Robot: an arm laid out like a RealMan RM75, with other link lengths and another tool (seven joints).
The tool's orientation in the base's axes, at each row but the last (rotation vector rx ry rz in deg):
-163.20, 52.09, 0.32
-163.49, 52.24, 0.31
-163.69, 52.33, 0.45
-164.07, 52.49, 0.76
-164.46, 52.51, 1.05
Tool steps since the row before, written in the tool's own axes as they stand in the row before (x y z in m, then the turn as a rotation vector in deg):
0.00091, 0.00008, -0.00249, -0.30, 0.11, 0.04
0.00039, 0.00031, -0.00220, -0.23, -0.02, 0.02
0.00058, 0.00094, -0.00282, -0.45, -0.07, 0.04
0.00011, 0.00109, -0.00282, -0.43, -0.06, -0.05
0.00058, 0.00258, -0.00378, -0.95, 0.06, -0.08
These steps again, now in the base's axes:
0.00059, -0.00095, 0.00240, -0.31, 0.09, -0.04
0.00005, -0.00078, 0.00212, -0.18, 0.15, -0.01
-0.00018, -0.00148, 0.00264, -0.33, 0.32, -0.01
-0.00063, -0.00131, 0.00265, -0.32, 0.29, 0.08
-0.00112, -0.00289, 0.00341, -0.81, 0.49, 0.12

